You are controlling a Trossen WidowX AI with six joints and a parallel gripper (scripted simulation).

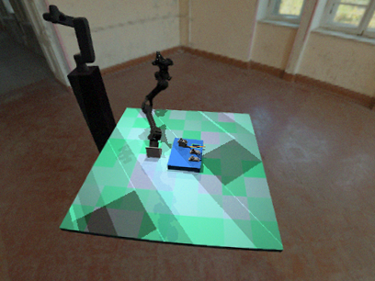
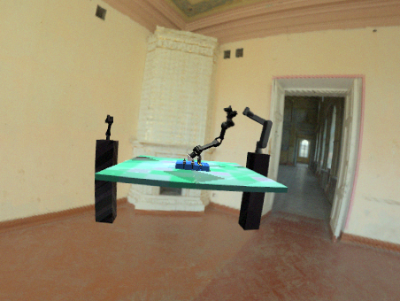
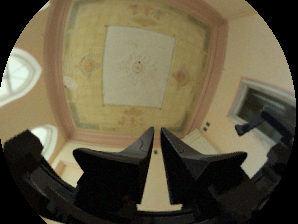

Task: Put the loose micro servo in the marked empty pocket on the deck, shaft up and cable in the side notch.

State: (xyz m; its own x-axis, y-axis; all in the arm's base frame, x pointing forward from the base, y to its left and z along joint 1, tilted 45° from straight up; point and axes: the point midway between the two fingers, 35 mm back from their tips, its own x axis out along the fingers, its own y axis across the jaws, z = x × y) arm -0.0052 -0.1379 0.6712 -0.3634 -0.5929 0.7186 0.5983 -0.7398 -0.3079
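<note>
My gripper tip is now 660 mm above the blue deck, 390 mm to the left of it and 160 mm short of it.
</note>
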